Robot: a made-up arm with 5 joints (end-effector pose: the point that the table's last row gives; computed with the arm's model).
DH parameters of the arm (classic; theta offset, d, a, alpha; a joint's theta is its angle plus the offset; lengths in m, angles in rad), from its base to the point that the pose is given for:
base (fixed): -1.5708 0.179 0 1.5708
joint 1: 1.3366 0 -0.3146 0
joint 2: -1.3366 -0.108 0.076 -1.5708
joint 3: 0 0.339 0.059 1.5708
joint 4: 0 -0.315 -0.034 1.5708
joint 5: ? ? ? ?
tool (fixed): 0.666 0.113 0 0
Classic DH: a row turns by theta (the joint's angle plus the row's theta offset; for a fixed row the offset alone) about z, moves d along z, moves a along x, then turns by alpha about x.
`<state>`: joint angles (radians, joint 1 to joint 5).
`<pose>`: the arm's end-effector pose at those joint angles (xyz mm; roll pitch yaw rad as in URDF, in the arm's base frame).
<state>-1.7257 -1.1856 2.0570 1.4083 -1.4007</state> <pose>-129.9 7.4 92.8 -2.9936 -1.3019 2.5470</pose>
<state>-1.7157 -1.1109 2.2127 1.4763 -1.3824</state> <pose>-170.6 29.1 110.2 -2.8927 -1.2838 2.2894</pose>
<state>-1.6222 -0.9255 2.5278 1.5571 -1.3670</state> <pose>-236.9 80.0 116.8 -2.8335 -1.0565 1.9305</pose>
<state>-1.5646 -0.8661 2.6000 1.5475 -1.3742</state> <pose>-248.8 88.1 108.6 -2.8320 -0.9205 1.8712</pose>
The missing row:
joint 5: -0.9048 0 0.089 3.1416
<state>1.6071 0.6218 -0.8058 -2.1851 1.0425</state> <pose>231.0 104.2 275.5 0.4637 -0.4630 -0.6575</pose>
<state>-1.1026 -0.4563 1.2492 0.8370 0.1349</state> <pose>222.5 -127.5 394.4 0.9347 -1.1500 -0.2197</pose>
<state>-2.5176 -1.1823 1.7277 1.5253 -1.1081</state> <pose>-10.3 4.5 77.3 1.5188 -0.5562 -1.7006</pose>
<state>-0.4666 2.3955 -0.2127 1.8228 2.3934</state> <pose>338.4 498.1 -85.5 -2.8028 0.5599 2.5035</pose>
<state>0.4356 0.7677 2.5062 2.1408 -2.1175</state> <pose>-136.3 151.2 -198.2 1.0903 0.3222 -0.7531</pose>
